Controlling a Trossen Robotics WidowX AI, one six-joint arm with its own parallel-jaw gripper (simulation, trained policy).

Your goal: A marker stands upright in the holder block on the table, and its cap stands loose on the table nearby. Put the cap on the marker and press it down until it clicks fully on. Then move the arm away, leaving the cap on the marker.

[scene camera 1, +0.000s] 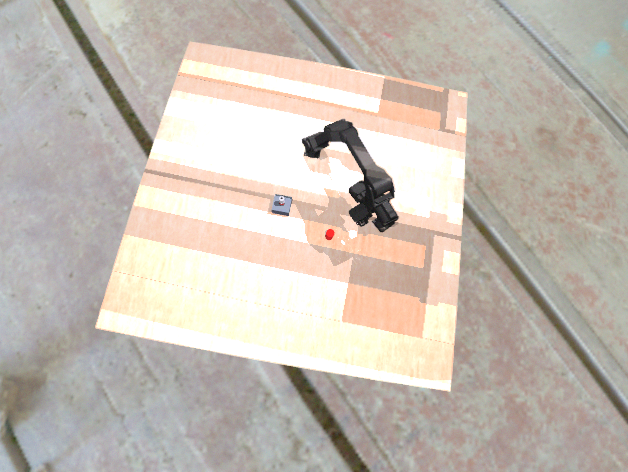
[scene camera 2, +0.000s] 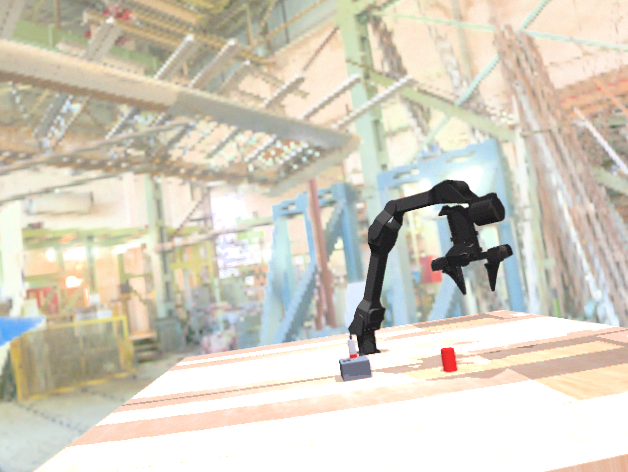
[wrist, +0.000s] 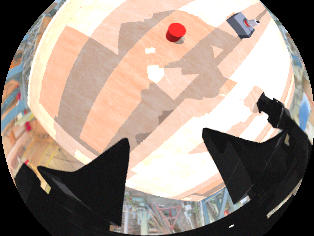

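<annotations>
My gripper is visible to me in scene camera 1 (369, 213), and scene camera 2 and the wrist view show it too. On my gripper, (scene camera 2: 455, 273) and (wrist: 252, 154) are the same spot.
</annotations>
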